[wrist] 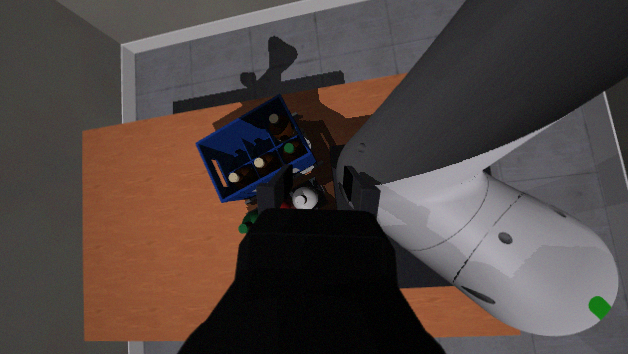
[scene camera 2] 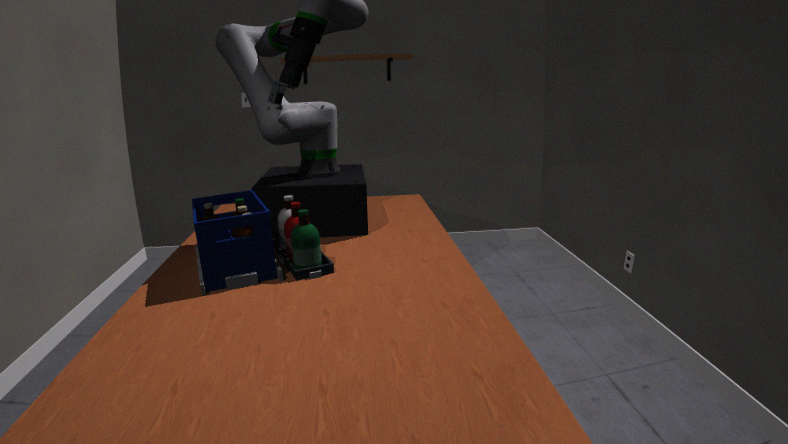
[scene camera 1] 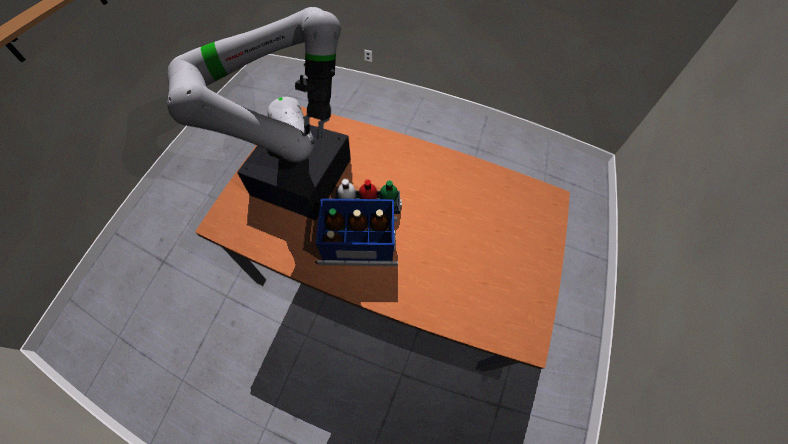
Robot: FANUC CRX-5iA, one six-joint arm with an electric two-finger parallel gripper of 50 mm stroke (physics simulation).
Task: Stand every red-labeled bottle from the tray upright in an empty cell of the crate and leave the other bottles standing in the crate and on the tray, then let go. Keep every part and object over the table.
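Places are measured from the arm's base along level axes (x ahead, y left, z up), in metres.
Where they show: gripper, fingertip midpoint: point(wrist: 318, 175) point(scene camera 2: 273, 103) point(scene camera 1: 313, 136); arm's base, origin of the base link: point(scene camera 2: 319, 173).
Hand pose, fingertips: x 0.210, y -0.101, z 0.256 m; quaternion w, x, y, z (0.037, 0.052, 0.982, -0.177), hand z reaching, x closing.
Each offset is from my fingertips to the top centre of the thing. "spot": to the spot under its first point. Level surfaces: height alone.
A red bottle point(scene camera 1: 368, 190) point(scene camera 2: 292, 231) stands upright on the dark tray @(spot: dx +0.264, dy +0.162, dz -0.404 m) point(scene camera 2: 327, 266), between a white bottle @(dx +0.074, dy +0.041, dz -0.266 m) point(scene camera 1: 346, 191) point(wrist: 306, 198) and a green bottle @(dx +0.234, dy +0.108, dz -0.266 m) point(scene camera 1: 389, 191) point(scene camera 2: 306, 242). The blue crate @(dx +0.193, dy -0.042, dz -0.250 m) point(scene camera 1: 357, 201) point(scene camera 2: 237, 261) point(wrist: 225, 140) has six cells. A green-capped brown bottle @(dx +0.096, dy -0.101, dz -0.263 m) point(scene camera 1: 333, 221) and two cream-capped brown bottles @(dx +0.181, dy -0.068, dz -0.263 m) point(scene camera 1: 357, 222) @(dx +0.256, dy -0.032, dz -0.263 m) point(scene camera 1: 379, 222) fill the row nearest the tray. A pale-capped brown bottle @(dx +0.134, dy -0.186, dz -0.263 m) point(scene camera 1: 330, 237) stands in the other row's left cell; its middle and right cells look empty. My gripper point(scene camera 1: 314, 130) point(scene camera 2: 276, 97) point(wrist: 318, 175) is open and empty, high above the robot's base side.
The black base block point(scene camera 1: 295, 176) point(scene camera 2: 330, 204) stands beside the tray and crate. The arm's lower links point(wrist: 500, 225) are close to the gripper in the wrist view. A metal rail @(dx +0.237, dy -0.196, dz -0.396 m) point(scene camera 1: 357, 262) runs along the crate's front foot. The wooden table @(dz -0.426 m) point(scene camera 1: 474, 237) reaches far to the right.
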